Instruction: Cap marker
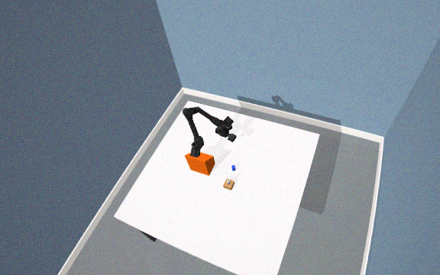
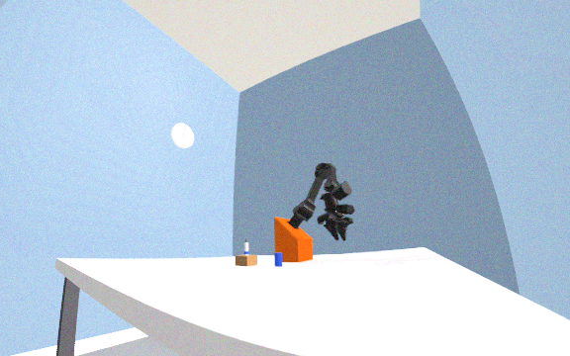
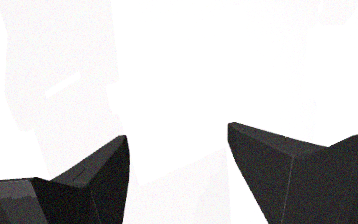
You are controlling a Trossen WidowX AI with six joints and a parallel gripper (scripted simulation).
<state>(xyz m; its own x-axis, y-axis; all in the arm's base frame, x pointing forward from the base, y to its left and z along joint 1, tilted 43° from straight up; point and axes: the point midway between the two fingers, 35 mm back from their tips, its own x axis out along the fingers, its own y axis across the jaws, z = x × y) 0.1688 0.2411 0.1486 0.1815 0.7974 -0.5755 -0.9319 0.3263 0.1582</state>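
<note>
Now: the blue cap 230 mm to the right of my gripper tip, 110 mm ahead of it and 60 mm below it. Also, from my gripper tip: tan holder block 370 mm to the right, 120 mm ahead, 70 mm below.
</note>
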